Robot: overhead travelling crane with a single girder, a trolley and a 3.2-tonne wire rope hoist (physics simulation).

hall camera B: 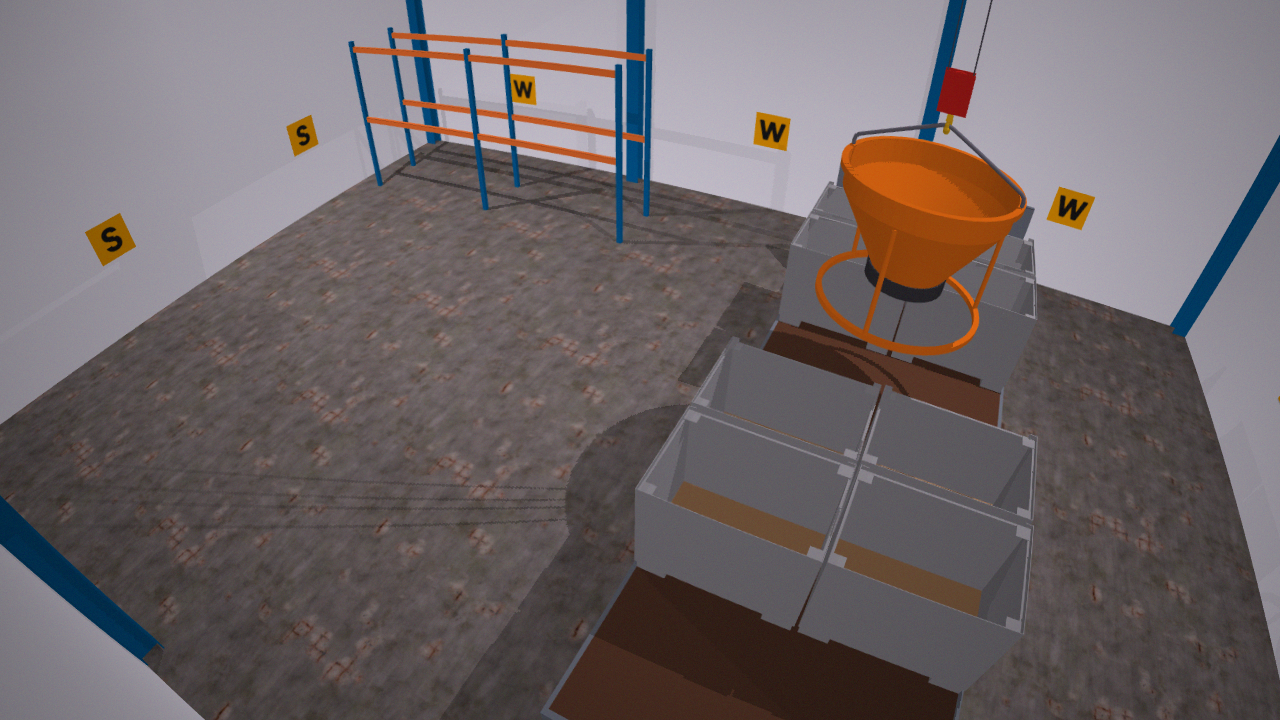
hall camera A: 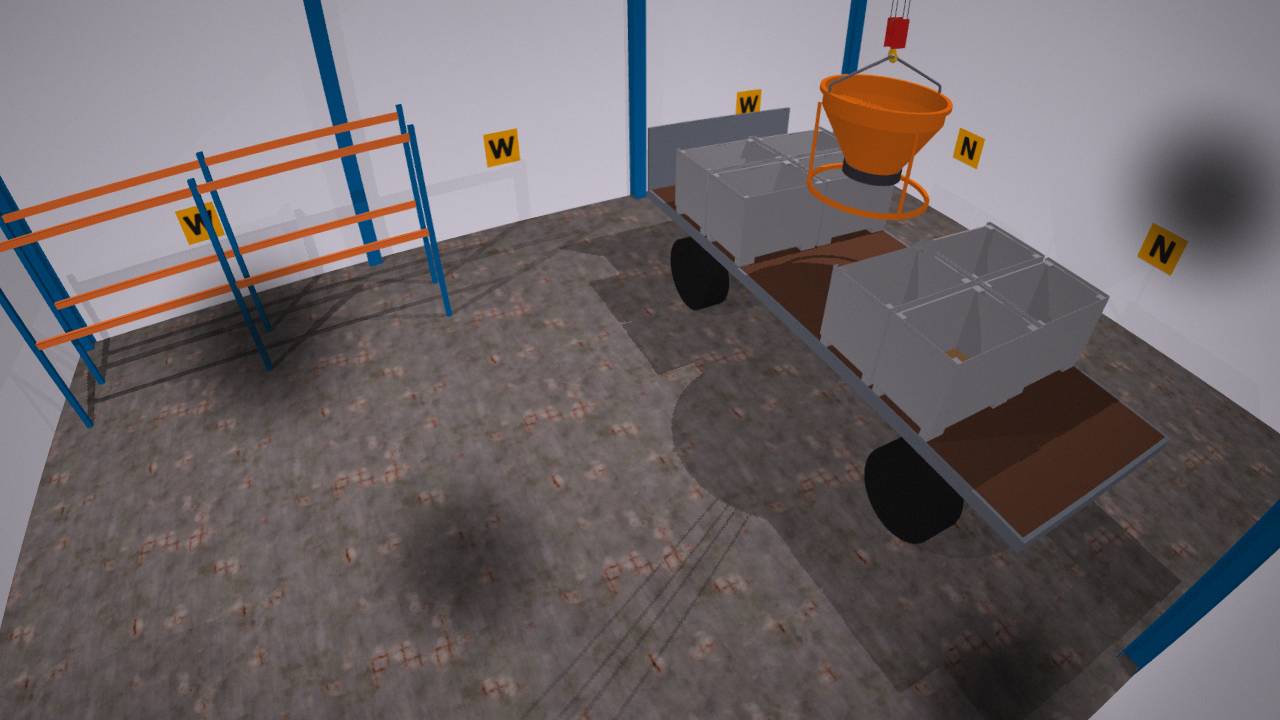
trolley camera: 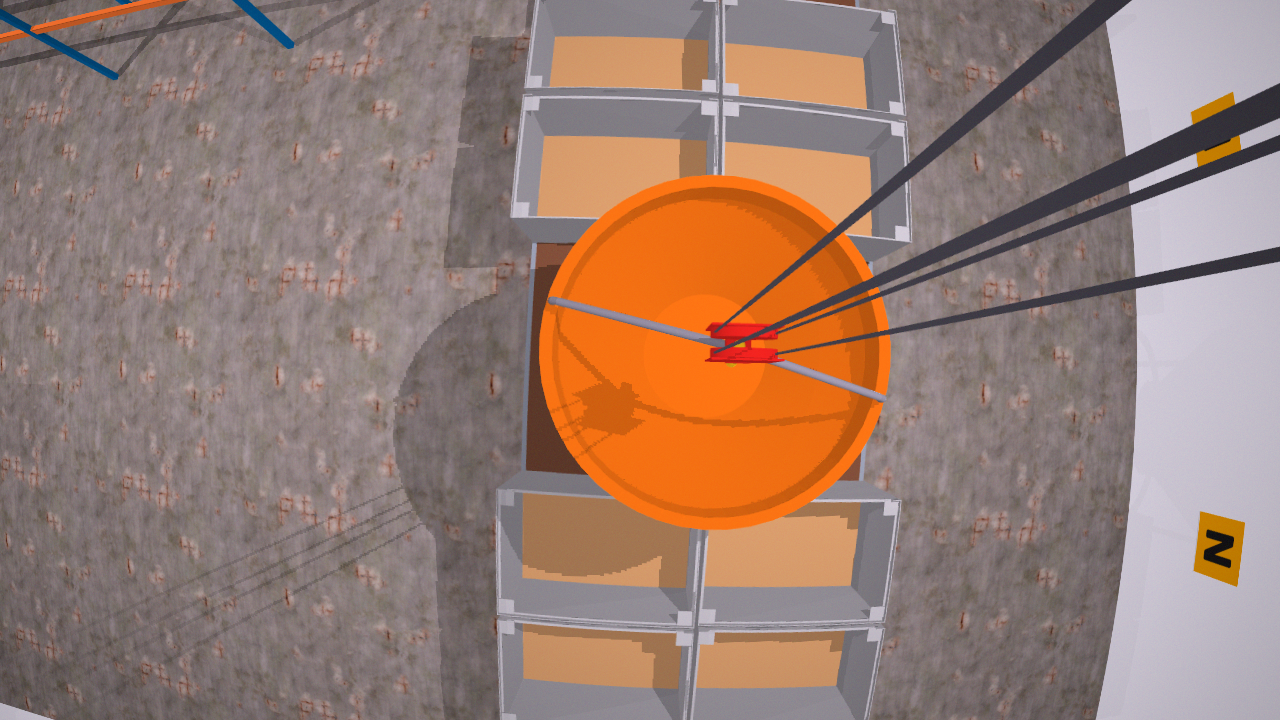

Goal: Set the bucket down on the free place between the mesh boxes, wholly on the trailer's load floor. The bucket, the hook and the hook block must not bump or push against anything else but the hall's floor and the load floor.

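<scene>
The orange bucket (hall camera A: 872,129) (hall camera B: 921,214) (trolley camera: 716,456) hangs upright by its grey bail from the hook (hall camera A: 892,55) (hall camera B: 947,123) under the red hook block (hall camera A: 896,33) (hall camera B: 956,92) (trolley camera: 744,356). Its foot ring is above the brown load floor (hall camera A: 796,291) (hall camera B: 966,400) (trolley camera: 546,438), with air below it. In the trolley camera the bucket covers most of the gap between the far mesh boxes (hall camera A: 760,210) (hall camera B: 823,291) (trolley camera: 559,230) and the near mesh boxes (hall camera A: 984,385) (hall camera B: 725,550) (trolley camera: 590,602), and its rim overlaps edges of both groups. The ring is hidden there.
The trailer's grey headboard (hall camera A: 716,134) stands behind the far boxes. A blue and orange rack (hall camera A: 308,147) (hall camera B: 563,65) stands by the west wall. A blue column (hall camera A: 637,98) stands near the trailer's far end. Black wheels (hall camera A: 913,492) show at the trailer's side.
</scene>
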